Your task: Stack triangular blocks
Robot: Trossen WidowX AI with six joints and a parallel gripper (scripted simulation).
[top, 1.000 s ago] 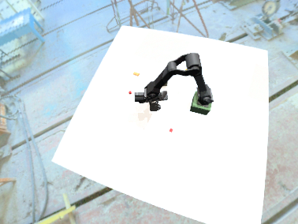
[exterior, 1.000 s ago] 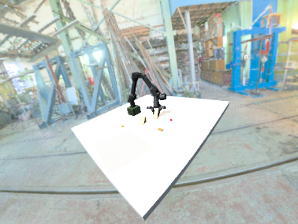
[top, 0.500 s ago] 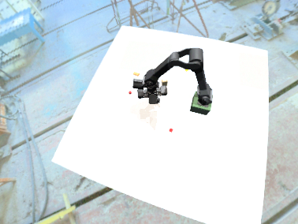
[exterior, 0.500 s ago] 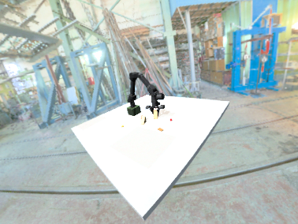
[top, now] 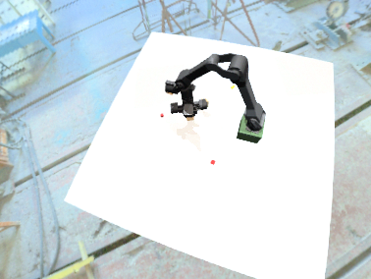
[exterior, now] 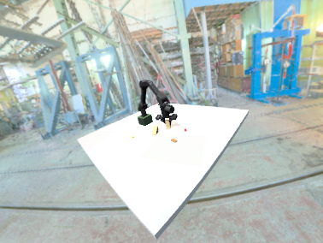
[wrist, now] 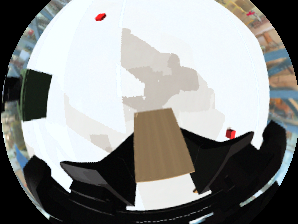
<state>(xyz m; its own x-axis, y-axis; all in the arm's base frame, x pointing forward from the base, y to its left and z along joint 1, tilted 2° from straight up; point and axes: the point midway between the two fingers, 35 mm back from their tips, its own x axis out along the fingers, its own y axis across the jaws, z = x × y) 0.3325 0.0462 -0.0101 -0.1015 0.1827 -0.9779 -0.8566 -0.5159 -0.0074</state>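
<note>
The tan triangular block lies 1 cm above my gripper tip.
</note>
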